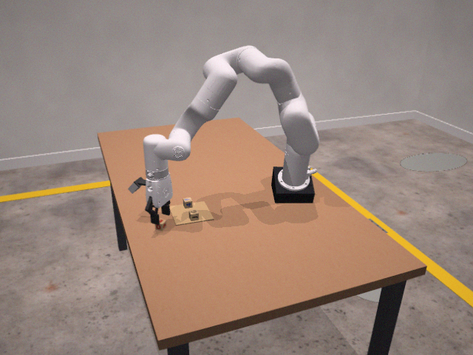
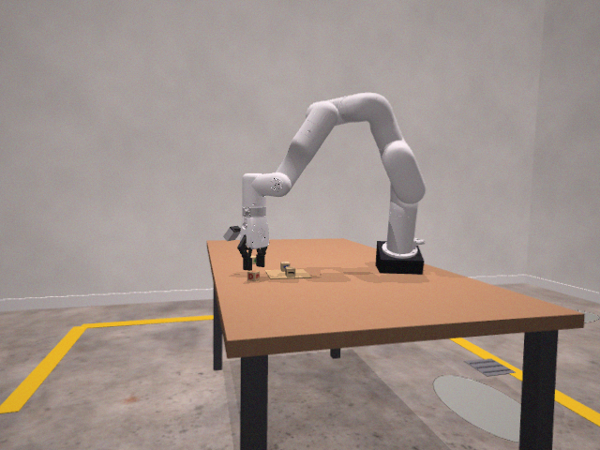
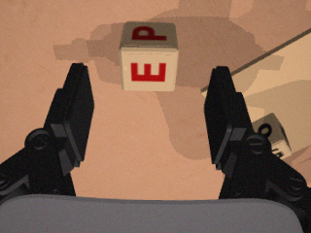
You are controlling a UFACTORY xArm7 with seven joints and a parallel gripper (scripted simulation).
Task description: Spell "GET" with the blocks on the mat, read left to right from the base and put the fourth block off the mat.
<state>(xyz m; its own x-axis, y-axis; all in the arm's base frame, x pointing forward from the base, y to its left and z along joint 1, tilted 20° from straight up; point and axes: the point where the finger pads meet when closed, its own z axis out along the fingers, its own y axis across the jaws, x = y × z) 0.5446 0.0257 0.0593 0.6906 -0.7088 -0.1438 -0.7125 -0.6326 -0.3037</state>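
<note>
Now: the red-lettered block 4 cm below my hand. From my hand the other things lie so: green-lettered block (4 cm behind, 30 cm to the right, 4 cm below); then black-lettered block (12 cm behind, 2 cm to the right, 4 cm below); then tan mat (13 cm behind, 6 cm to the right, 5 cm below).
</note>
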